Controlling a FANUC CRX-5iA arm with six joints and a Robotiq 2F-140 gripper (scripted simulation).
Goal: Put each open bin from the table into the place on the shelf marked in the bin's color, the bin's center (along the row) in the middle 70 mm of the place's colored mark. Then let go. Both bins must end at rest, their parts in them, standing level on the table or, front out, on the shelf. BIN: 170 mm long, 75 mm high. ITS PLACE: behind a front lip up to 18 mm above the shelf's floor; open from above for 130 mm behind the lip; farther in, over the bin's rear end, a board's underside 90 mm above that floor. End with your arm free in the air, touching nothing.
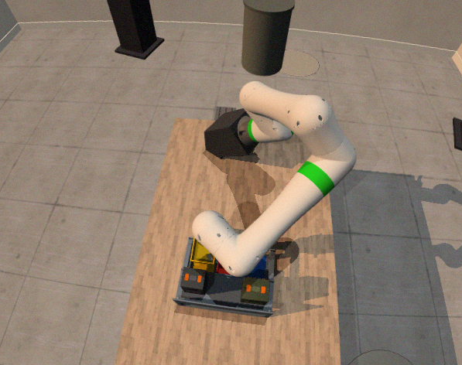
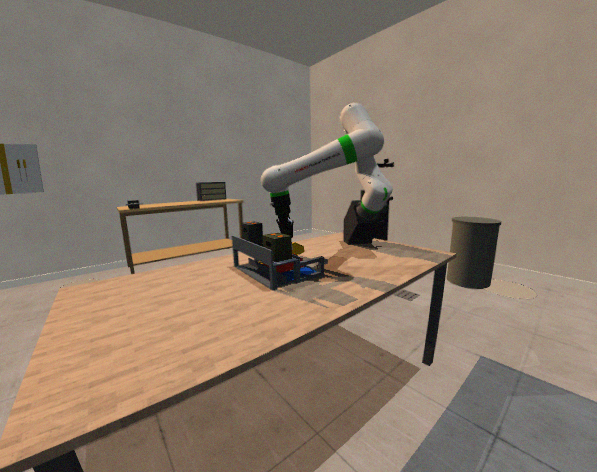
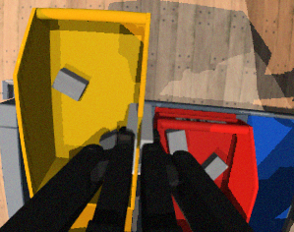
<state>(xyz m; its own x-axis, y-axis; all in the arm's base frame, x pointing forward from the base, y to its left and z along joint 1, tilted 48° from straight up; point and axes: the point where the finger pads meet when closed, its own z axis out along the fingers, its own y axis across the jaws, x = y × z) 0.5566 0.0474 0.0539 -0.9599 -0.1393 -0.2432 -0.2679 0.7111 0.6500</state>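
Right now my hand is 5 cm to the left of the yellow bin and 4 cm above it. Also, from my hand: red bin (6 cm ahead, 9 cm to the left, 5 cm below); then red mark (6 cm ahead, 9 cm to the left, 9 cm below); then yellow mark (10 cm ahead, 2 cm to the right, 9 cm below).
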